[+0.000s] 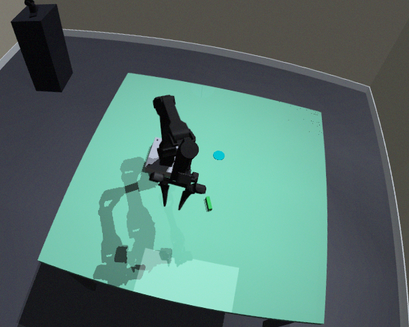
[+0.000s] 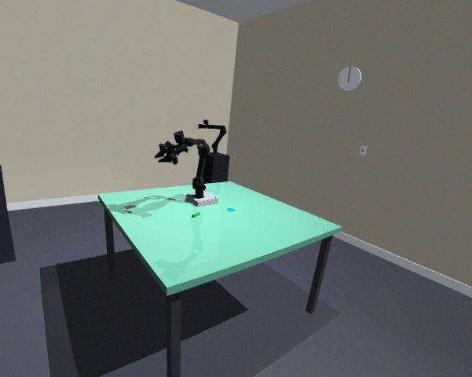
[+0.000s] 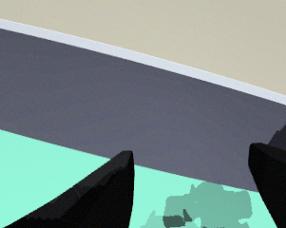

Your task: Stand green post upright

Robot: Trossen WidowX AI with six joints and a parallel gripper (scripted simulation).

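Right now the green post is 36 cm below my gripper tip, 22 cm to the left of it and 14 cm ahead of it. Round my gripper tip: cyan circle (51 cm to the left, 36 cm below, 17 cm ahead).
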